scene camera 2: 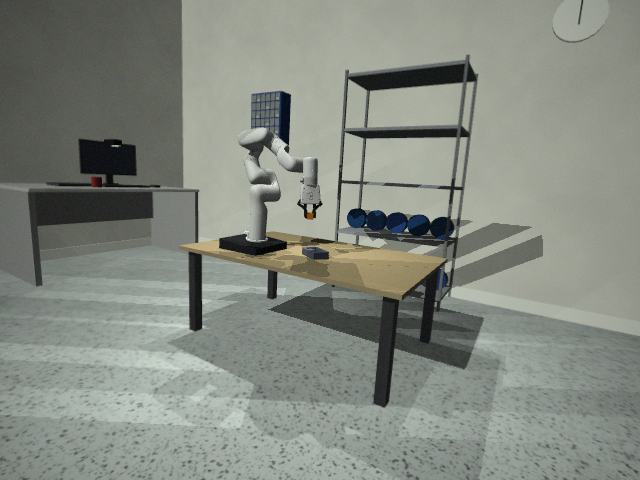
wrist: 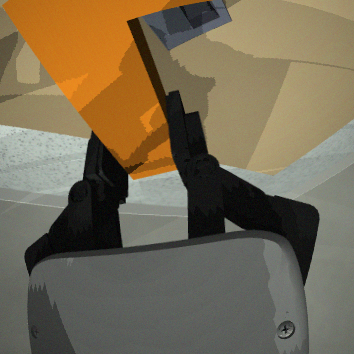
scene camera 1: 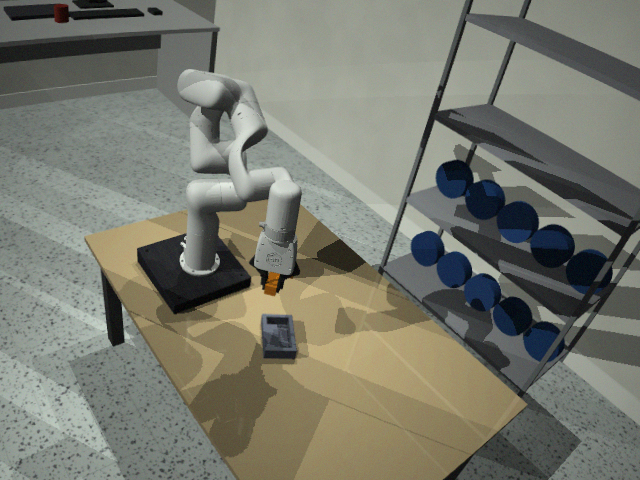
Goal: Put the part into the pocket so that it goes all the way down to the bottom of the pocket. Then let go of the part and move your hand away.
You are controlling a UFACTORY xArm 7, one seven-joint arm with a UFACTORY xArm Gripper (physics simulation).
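Note:
An orange part is held between the black fingers of my gripper. The gripper is shut on it and points down, well above the table. In the wrist view the part reaches past the fingertips to the top edge, and its far end is out of frame. The blue-grey block with the pocket lies on the table, lower than the part and apart from it. In the wrist view a piece of this block shows at the top, partly covered by the part.
The wooden table carries the arm's black base plate behind the block. A metal shelf rack with blue round things stands beyond the table. A desk stands at the left.

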